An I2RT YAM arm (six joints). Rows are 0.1 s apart.
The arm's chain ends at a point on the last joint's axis. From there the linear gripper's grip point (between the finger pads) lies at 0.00 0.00 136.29 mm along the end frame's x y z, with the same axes.
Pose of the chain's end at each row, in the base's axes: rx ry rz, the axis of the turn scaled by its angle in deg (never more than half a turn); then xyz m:
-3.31 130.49 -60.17 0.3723 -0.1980 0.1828
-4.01 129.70 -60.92 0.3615 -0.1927 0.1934
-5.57 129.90 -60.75 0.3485 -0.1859 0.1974
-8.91 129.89 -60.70 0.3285 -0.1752 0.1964
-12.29 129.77 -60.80 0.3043 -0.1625 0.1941
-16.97 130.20 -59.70 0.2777 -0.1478 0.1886
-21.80 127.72 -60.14 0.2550 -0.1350 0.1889
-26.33 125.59 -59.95 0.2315 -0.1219 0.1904
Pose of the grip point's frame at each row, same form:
-3.31 130.49 -60.17 0.4479 -0.2897 0.1161
-4.01 129.70 -60.92 0.4380 -0.2849 0.1284
-5.57 129.90 -60.75 0.4259 -0.2770 0.1319
-8.91 129.89 -60.70 0.4080 -0.2642 0.1306
-12.29 129.77 -60.80 0.3858 -0.2496 0.1281
-16.97 130.20 -59.70 0.3616 -0.2307 0.1203
-21.80 127.72 -60.14 0.3443 -0.2146 0.1237
-26.33 125.59 -59.95 0.3256 -0.1974 0.1271

